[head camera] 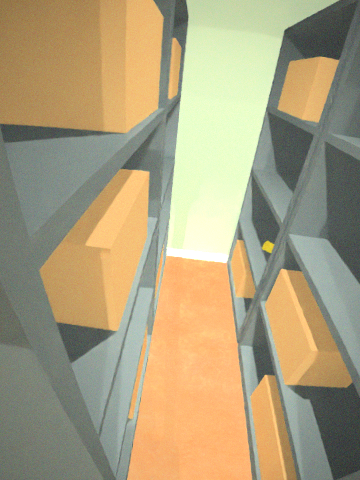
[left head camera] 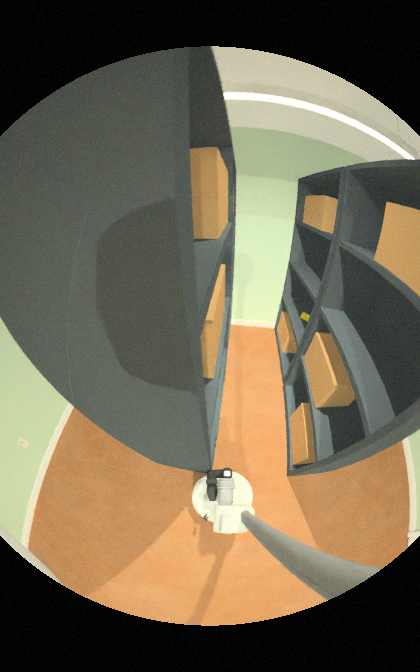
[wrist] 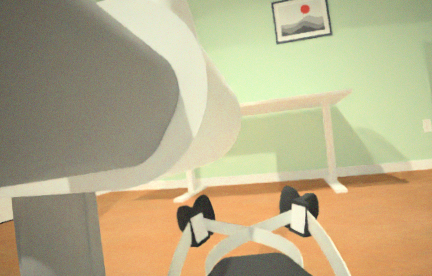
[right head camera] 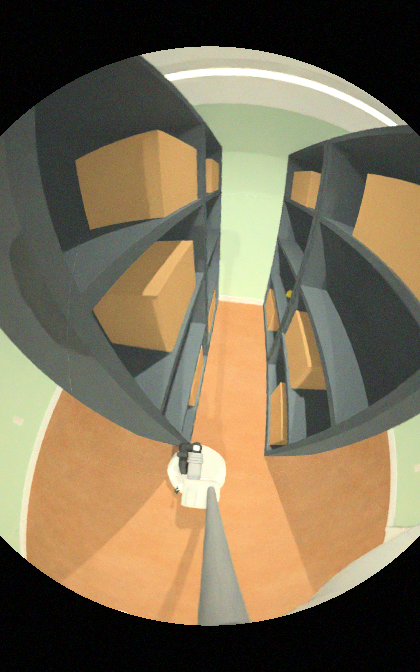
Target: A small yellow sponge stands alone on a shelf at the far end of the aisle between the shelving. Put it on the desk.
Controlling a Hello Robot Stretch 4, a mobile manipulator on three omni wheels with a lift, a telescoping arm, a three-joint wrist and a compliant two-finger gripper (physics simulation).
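The small yellow sponge lies on a shelf of the right-hand shelving, in the far bay, partly behind an upright in the right head view. The white desk stands against the wall in the wrist view, partly hidden by the robot's own arm. My gripper is open, with its two dark fingertips apart and nothing between them. It is far from the sponge, which does not show in the wrist view.
The left shelving stands very close to my base, at the aisle's mouth. The right shelving flanks the other side. Cardboard boxes stand on several shelves. The orange aisle floor runs to a green wall.
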